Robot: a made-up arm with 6 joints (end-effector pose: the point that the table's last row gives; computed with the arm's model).
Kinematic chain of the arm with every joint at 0, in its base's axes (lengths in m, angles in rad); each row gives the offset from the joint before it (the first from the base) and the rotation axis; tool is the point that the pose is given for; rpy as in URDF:
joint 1: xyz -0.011 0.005 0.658 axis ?
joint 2: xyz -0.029 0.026 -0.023 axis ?
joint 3: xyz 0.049 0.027 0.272 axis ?
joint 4: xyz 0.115 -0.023 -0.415 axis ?
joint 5: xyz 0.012 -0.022 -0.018 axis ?
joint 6: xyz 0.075 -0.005 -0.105 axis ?
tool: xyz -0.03 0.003 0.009 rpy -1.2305 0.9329 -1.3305
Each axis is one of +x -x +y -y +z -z.
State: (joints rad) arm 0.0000 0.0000 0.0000 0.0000 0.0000 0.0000
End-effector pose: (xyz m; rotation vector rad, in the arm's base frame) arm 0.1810 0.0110 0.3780 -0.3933 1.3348 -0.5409
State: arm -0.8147 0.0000 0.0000 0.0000 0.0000 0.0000
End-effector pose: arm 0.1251 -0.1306 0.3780 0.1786 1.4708 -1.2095
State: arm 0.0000 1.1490 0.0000 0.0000 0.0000 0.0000
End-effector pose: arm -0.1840 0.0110 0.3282 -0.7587 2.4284 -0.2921
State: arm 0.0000 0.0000 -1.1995 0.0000 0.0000 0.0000
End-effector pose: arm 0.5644 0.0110 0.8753 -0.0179 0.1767 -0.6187
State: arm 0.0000 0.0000 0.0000 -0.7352 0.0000 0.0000
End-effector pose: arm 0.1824 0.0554 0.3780 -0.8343 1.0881 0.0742
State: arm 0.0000 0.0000 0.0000 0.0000 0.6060 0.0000
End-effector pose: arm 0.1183 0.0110 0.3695 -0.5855 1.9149 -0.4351
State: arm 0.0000 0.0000 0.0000 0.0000 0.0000 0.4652
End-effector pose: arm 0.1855 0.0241 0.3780 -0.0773 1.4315 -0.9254
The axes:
joint 1: +z
joint 2: +y
joint 3: +y
joint 4: -z
joint 5: +y
joint 6: -z

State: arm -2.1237 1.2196 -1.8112 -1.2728 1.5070 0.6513
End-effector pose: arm -0.3669 -0.4788 0.3286 -0.1835 -2.1436 1.5357
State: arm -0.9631 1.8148 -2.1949 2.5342 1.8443 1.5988
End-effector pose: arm 0.3952 -0.4290 0.1475 -1.7158 -0.9111 -0.9194
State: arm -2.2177 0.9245 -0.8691 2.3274 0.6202 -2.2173
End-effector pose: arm -0.1217 -0.2152 0.1936 1.3884 0.4545 -2.2676
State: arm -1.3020 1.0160 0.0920 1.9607 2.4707 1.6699
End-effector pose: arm 0.0985 0.1036 0.4116 -0.4913 -0.3388 -1.2431
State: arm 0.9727 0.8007 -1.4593 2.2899 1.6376 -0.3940
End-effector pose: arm 0.2311 0.5716 0.5043 1.0471 2.2377 0.9682
